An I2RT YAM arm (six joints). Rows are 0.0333 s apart.
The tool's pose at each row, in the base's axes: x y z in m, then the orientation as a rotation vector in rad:
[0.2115, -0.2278, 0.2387, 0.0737, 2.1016, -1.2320]
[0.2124, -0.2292, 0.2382, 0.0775, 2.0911, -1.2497]
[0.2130, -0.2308, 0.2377, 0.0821, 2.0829, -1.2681]
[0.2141, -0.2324, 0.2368, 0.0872, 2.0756, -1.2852]
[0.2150, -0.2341, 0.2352, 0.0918, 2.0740, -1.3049]
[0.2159, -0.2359, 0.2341, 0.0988, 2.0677, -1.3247]
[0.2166, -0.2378, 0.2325, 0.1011, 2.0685, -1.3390]
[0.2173, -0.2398, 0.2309, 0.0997, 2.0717, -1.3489]
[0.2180, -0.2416, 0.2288, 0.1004, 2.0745, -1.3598]
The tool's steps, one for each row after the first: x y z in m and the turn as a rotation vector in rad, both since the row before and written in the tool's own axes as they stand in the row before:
[0.0000, -0.0001, 0.0017, 0.0159, -0.0017, -0.0021]
[0.0003, -0.0003, 0.0017, 0.0157, 0.0008, -0.0028]
[0.0001, 0.0003, 0.0021, 0.0147, 0.0014, -0.0023]
[0.0007, 0.0007, 0.0023, 0.0141, 0.0066, -0.0059]
[0.0004, 0.0003, 0.0022, 0.0165, 0.0040, -0.0029]
[0.0009, 0.0006, 0.0023, 0.0092, 0.0060, -0.0057]
[0.0009, 0.0006, 0.0024, 0.0046, 0.0050, -0.0067]
[0.0011, 0.0011, 0.0024, 0.0059, 0.0059, -0.0058]

